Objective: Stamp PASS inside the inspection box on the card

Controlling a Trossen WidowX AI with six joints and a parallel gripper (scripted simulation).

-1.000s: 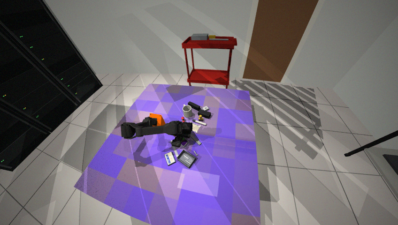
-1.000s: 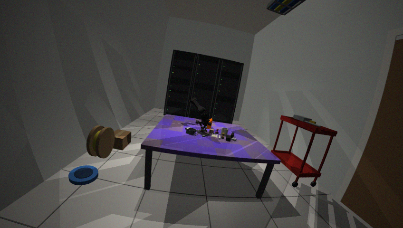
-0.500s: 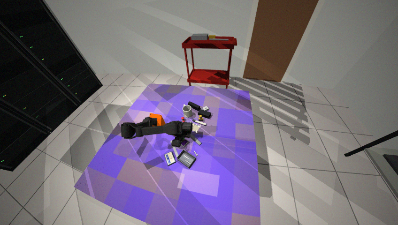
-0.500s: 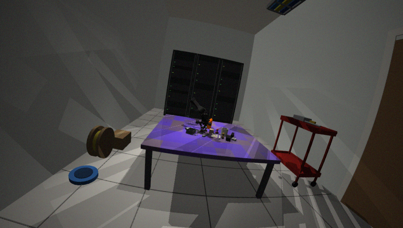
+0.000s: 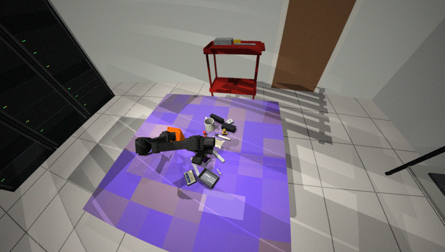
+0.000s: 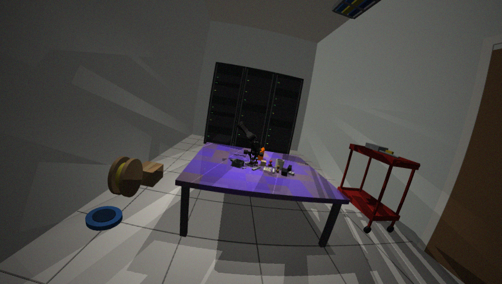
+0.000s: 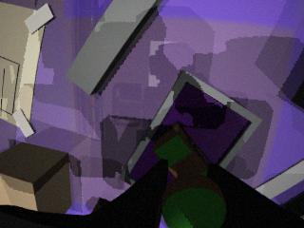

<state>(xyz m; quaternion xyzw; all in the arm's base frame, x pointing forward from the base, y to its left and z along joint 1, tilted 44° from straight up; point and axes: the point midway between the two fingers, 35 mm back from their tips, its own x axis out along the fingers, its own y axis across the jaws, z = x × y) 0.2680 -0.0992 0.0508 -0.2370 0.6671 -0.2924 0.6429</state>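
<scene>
The green-knobbed stamp is right at my gripper tip. Round my gripper tip: grey bar 100 mm ahead, 30 mm to the left, 30 mm below; blue-knobbed stamp 70 mm behind, 60 mm to the left, 20 mm below; ink pad 30 mm below.
</scene>
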